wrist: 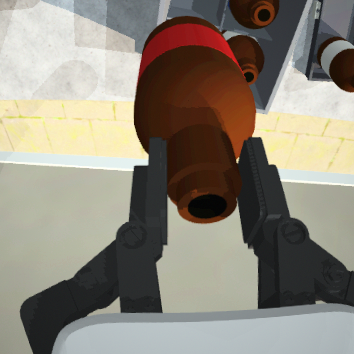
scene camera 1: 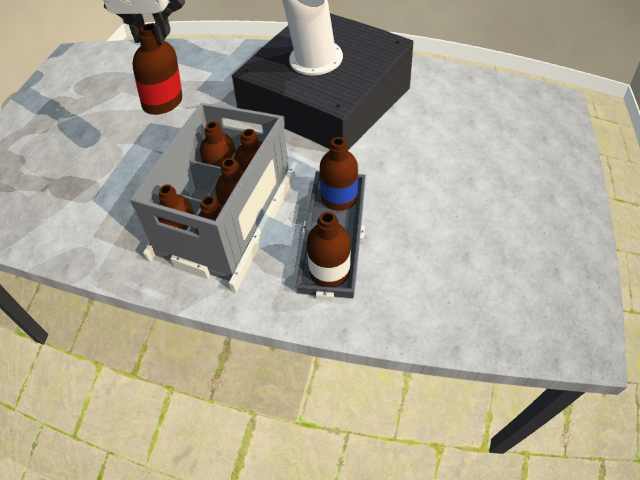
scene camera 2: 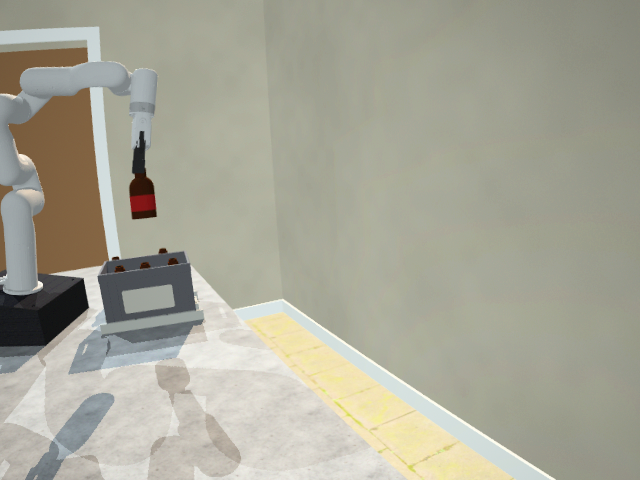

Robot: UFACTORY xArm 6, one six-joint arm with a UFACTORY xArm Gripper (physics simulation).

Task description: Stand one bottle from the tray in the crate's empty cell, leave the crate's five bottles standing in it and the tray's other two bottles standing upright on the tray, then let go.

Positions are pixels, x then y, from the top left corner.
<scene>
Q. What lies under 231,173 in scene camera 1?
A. A blue-labelled bottle.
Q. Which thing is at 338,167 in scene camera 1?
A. A blue-labelled bottle.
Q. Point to a red-labelled bottle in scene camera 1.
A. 155,66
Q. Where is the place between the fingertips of my gripper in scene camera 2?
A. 138,173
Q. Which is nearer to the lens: the white-labelled bottle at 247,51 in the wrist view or the red-labelled bottle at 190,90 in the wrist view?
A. The red-labelled bottle.
</scene>
